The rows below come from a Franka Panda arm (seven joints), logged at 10 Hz.
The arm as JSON. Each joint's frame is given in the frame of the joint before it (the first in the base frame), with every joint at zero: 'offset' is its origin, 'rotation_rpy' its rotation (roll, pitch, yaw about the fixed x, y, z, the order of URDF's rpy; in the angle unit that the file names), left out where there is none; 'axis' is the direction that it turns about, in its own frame. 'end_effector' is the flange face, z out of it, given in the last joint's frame.
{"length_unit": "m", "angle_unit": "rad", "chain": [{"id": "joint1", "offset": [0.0, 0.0, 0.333], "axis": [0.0, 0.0, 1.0]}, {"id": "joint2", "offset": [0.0, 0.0, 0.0], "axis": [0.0, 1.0, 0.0]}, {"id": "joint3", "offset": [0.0, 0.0, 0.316], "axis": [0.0, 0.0, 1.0]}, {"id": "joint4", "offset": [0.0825, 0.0, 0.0], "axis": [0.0, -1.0, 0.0]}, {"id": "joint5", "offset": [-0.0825, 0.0, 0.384], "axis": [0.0, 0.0, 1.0]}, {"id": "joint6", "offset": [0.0, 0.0, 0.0], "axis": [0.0, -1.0, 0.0]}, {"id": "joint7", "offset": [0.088, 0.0, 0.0], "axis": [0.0, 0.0, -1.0]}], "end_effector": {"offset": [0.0, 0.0, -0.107], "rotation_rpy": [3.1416, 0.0, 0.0]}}
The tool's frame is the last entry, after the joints.
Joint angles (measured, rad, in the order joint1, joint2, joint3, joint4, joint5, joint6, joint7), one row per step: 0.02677, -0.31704, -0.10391, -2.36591, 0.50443, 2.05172, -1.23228; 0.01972, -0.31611, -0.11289, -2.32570, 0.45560, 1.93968, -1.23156; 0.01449, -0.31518, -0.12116, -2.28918, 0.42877, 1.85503, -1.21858; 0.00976, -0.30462, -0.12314, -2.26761, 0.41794, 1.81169, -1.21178; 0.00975, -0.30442, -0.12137, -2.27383, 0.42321, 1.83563, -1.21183; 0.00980, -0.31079, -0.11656, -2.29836, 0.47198, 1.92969, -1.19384; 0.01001, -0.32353, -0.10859, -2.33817, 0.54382, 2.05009, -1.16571; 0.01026, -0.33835, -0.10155, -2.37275, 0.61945, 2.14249, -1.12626; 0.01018, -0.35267, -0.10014, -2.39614, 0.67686, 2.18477, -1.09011; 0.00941, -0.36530, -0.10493, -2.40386, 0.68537, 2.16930, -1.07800; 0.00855, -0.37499, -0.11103, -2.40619, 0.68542, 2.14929, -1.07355; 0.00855, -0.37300, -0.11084, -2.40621, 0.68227, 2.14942, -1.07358; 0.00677, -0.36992, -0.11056, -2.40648, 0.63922, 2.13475, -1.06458; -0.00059, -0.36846, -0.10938, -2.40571, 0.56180, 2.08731, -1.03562; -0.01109, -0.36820, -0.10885, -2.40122, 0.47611, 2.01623, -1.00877
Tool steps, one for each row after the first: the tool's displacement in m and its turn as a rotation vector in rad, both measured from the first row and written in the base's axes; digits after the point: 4 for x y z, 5 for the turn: -0.0039, -0.0036, 0.0092, -0.01331, 0.05965, 0.05374; -0.0065, -0.0074, 0.0193, -0.01630, 0.10542, 0.07465; -0.0061, -0.0093, 0.0215, -0.01676, 0.13632, 0.08341; -0.0045, -0.0093, 0.0202, -0.01780, 0.12138, 0.07332; 0.0010, -0.0091, 0.0194, 0.00493, 0.06204, 0.00377; 0.0047, -0.0088, 0.0169, 0.04224, -0.00401, -0.09737; 0.0053, -0.0089, 0.0159, 0.09056, -0.04333, -0.20362; 0.0030, -0.0096, 0.0155, 0.13684, -0.04991, -0.28195; -0.0013, -0.0102, 0.0165, 0.15343, -0.03584, -0.29280; -0.0047, -0.0115, 0.0182, 0.16272, -0.02472, -0.29189; -0.0045, -0.0116, 0.0172, 0.15950, -0.02294, -0.29049; -0.0059, -0.0122, 0.0137, 0.12547, -0.00433, -0.27276; -0.0108, -0.0137, 0.0080, 0.06987, 0.04798, -0.24641; -0.0180, -0.0166, 0.0027, 0.00866, 0.11584, -0.21144
